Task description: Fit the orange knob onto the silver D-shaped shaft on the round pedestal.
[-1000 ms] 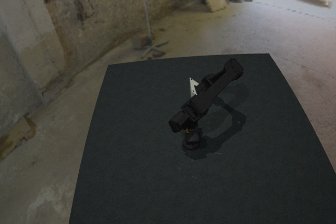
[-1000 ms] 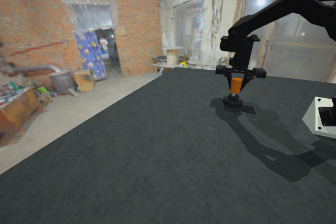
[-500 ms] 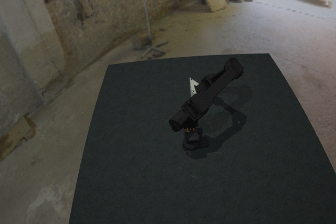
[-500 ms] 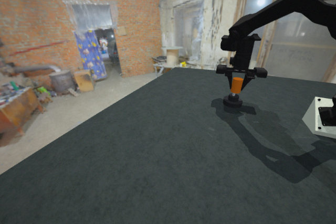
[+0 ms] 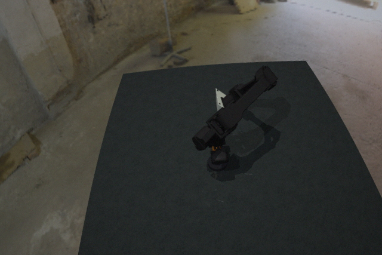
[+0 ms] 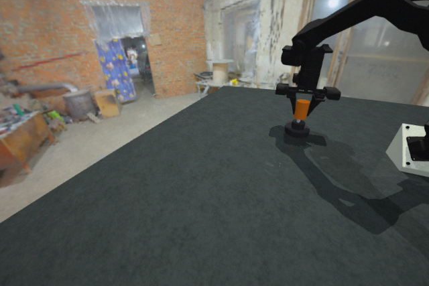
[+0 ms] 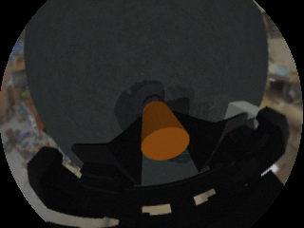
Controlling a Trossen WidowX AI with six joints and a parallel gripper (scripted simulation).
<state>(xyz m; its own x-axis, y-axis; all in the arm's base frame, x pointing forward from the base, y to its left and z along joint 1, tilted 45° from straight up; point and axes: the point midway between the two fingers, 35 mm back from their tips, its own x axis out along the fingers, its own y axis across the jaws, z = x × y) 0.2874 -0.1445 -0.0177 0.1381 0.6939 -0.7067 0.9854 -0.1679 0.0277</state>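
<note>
The round pedestal is 4 cm below my gripper tip. From my gripper tip the other things lie so: orange knob (3 cm above).
</note>
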